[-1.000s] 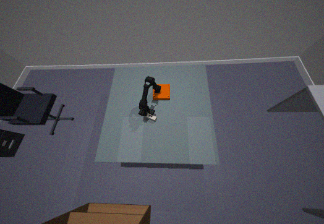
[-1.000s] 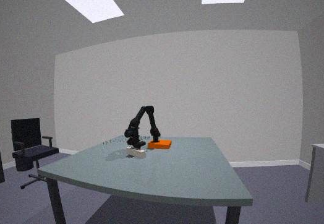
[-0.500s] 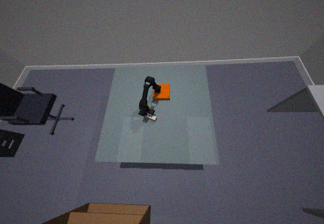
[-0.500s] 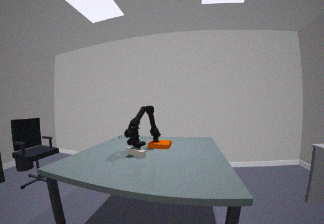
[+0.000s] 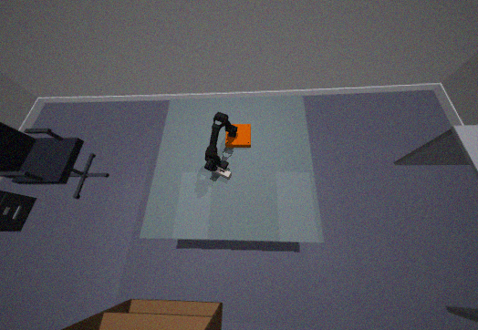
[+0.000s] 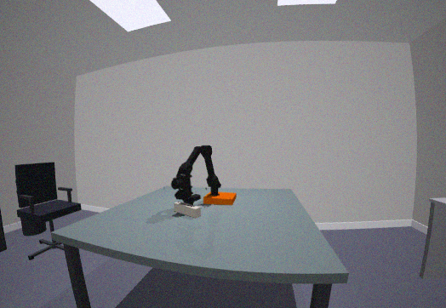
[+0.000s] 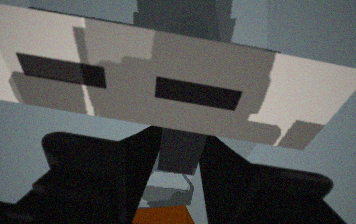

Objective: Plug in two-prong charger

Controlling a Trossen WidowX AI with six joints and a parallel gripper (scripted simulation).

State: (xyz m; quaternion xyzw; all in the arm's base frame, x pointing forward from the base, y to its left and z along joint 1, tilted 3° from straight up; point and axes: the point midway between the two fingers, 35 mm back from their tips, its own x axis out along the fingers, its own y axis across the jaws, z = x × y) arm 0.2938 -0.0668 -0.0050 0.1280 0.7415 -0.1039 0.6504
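My gripper tip is now 2 cm short of the black two-prong charger, 1 cm to the left of it and 1 cm below it.
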